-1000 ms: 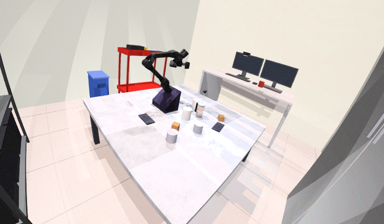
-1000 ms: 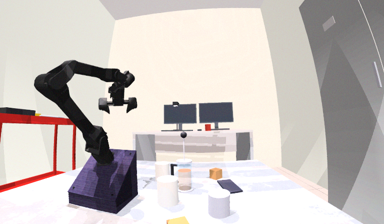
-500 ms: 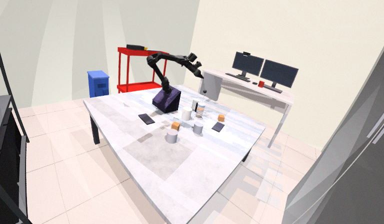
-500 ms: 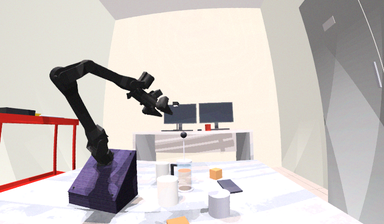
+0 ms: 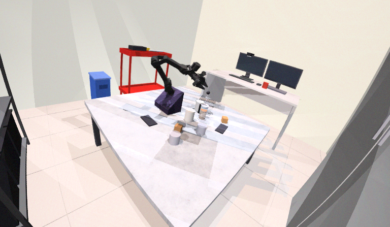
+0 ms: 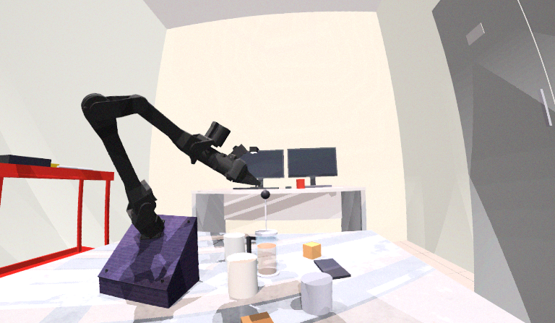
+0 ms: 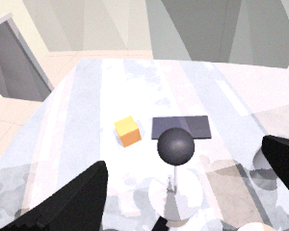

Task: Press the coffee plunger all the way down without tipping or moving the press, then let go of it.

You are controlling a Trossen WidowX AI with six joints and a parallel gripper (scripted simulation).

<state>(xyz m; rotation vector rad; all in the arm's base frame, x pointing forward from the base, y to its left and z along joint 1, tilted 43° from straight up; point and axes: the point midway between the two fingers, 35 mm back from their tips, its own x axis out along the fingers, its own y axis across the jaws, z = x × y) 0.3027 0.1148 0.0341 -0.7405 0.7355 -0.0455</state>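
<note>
My gripper tip is now 160 mm above the glass coffee press, 10 mm to the right of it and 10 mm short of it.
</note>
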